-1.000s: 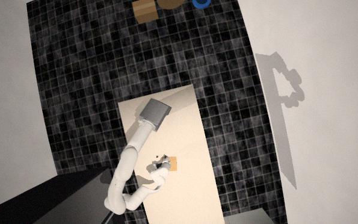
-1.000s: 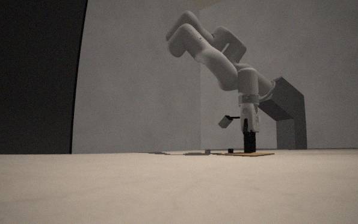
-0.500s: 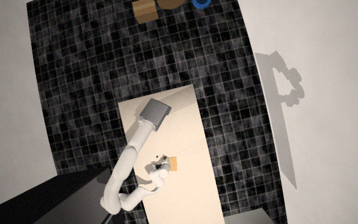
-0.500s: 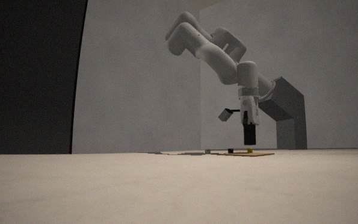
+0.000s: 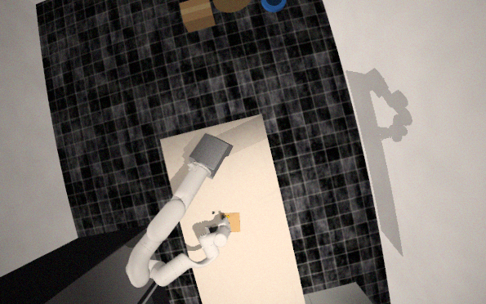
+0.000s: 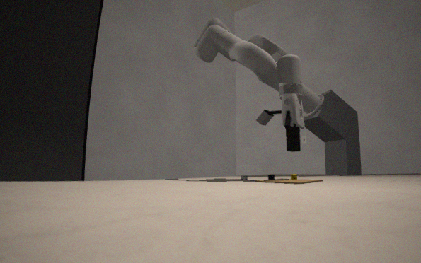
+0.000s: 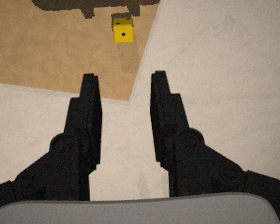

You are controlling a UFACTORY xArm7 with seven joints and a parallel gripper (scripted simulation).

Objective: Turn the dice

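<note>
Right now the pale die is 10 mm behind my hand, 160 mm to the right of it and 100 mm below it. Also, from my hand: tan mat 50 mm ahead, 20 mm to the right, 110 mm below; then yellow die 100 mm below; then black die 80 mm behind, 70 mm to the right, 100 mm below.
</note>
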